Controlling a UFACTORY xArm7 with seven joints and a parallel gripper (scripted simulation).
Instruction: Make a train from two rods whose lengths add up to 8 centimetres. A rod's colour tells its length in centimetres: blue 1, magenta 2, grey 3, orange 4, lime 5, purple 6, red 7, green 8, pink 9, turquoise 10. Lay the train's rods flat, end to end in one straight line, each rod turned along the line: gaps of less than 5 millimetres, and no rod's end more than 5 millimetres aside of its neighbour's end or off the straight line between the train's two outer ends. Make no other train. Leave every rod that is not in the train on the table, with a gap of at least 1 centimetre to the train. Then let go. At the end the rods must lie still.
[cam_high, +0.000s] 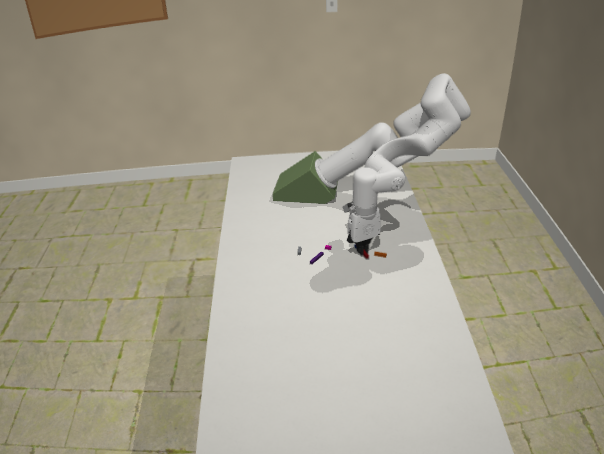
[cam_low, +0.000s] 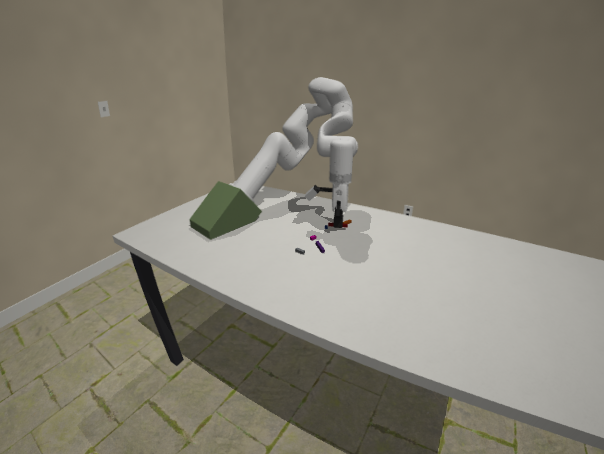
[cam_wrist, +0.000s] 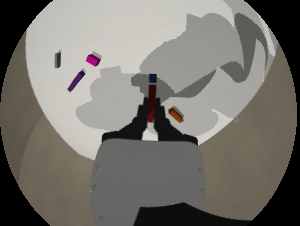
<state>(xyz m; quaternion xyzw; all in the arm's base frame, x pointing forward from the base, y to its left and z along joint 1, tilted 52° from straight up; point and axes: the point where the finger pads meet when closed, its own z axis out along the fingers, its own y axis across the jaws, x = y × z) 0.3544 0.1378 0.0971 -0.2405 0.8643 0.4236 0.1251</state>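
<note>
Now: hand 40 mm past the blue rod, 20 mm to the left of it and 30 mm above it. Also, from my hand: red rod 20 mm below; then magenta rod 20 mm behind, 120 mm to the right, 30 mm below; then orange rod 60 mm to the left, 30 mm below.
</note>
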